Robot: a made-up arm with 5 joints.
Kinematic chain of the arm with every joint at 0, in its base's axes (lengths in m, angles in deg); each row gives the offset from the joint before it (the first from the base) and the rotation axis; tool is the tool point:
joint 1: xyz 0 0 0.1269 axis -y
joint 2: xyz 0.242 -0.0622 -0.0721 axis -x
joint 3: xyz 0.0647 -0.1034 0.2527 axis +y
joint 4: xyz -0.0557 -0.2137 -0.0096 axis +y
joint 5: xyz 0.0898 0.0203 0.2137 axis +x
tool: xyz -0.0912 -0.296 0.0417
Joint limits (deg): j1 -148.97..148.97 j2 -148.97..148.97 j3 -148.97..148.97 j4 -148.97..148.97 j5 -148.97..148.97
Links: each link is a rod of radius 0.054 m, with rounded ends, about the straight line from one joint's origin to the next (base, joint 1, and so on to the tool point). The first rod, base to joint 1, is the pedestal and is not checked.
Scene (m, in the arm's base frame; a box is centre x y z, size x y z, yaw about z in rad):
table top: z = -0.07
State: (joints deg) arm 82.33 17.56 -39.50 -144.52 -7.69
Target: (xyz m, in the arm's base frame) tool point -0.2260 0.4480 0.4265
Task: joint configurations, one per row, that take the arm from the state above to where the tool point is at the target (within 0.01 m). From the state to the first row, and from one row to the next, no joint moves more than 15 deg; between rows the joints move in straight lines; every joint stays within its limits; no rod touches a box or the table.
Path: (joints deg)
1: 76.73 30.84 -30.78 -137.57 -5.59
2: 71.13 44.11 -22.06 -130.61 -3.50
3: 65.54 57.39 -13.35 -123.66 -1.40
4: 59.94 70.66 -4.63 -116.71 0.69
5: 54.34 83.94 4.09 -109.76 2.79
6: 48.74 97.22 12.81 -102.80 4.88
7: 43.15 110.49 21.52 -95.85 6.98

